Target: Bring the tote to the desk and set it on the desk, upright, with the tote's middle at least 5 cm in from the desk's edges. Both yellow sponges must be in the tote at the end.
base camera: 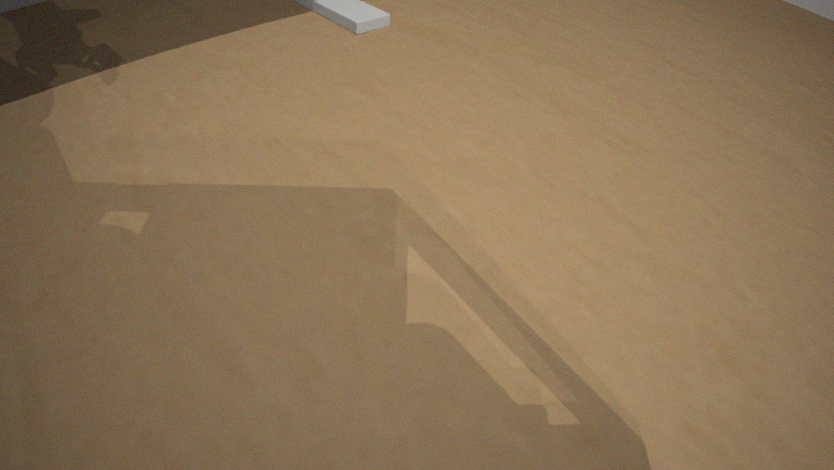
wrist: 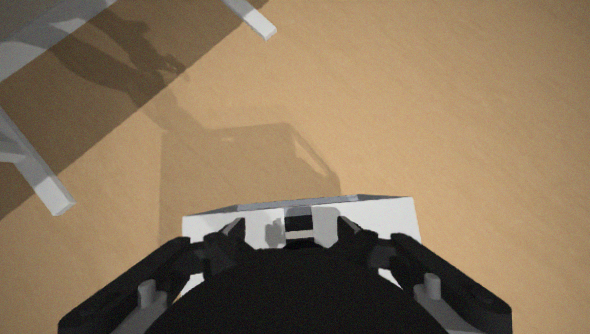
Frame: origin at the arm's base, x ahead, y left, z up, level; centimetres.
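Seen in the pictures: gripper, fingertip midpoint: point(wrist: 291, 227).
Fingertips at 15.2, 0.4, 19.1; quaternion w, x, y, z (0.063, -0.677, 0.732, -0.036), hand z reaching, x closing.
Note:
A point is followed by its place in that frame, as x, y, z.
My gripper point(wrist: 291, 227) {15.2, 0.5, 19.1} is open in the wrist view, its two black fingers apart at the lower middle, with no object between them. The tote and the yellow sponges do not show in either view. A piece of pale grey furniture point(wrist: 52, 35) stands at the upper left of the wrist view, cut off by the frame; I cannot tell whether it is the desk. One of its legs point(wrist: 55, 197) reaches the floor at the left, and another leg point(wrist: 260, 22) point(base camera: 361, 17) shows at the top in both views.
A white boxy body point(wrist: 385, 215) {11.7, -18.6, -1.4}, apparently my own base, lies below and behind the fingers. Tan floor point(base camera: 583, 175) {55.7, -22.9, -39.7} point(wrist: 450, 100) {55.0, -77.0, -39.7} spreads around. Shadows of the arm and base fall across it, and a darker shadow lies beneath the furniture. A pale surface point(base camera: 819, 5) {155.9, -137.5, -36.9} shows at the base view's upper right corner.

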